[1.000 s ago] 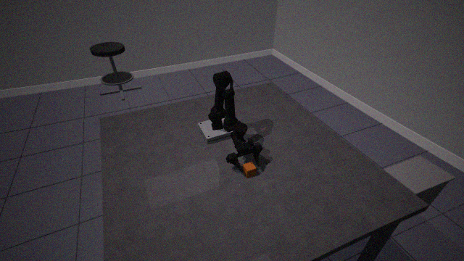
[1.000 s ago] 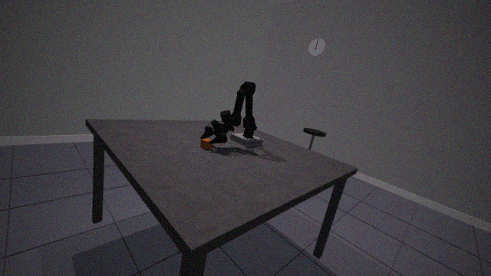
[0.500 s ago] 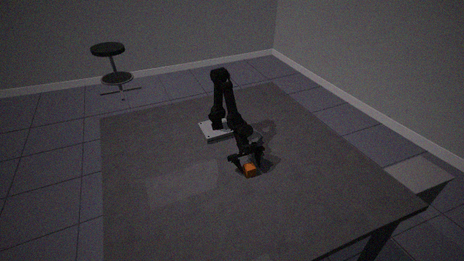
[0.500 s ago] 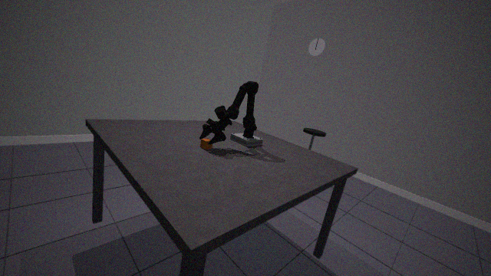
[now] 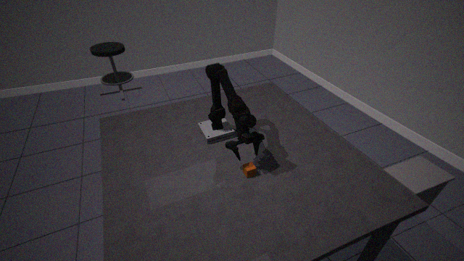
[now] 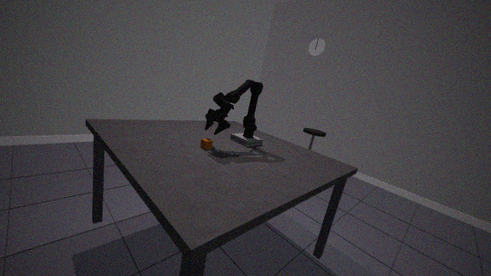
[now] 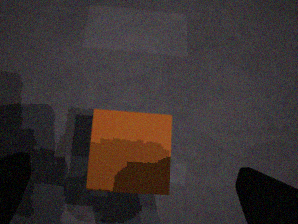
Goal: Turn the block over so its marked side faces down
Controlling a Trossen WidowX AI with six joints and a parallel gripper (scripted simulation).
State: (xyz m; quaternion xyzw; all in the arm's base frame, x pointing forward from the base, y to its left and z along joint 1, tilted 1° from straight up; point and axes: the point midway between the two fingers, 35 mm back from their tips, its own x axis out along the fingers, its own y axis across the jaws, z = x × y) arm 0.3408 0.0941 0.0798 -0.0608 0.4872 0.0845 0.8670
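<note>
My gripper tip is 7 cm above the orange block.
</note>
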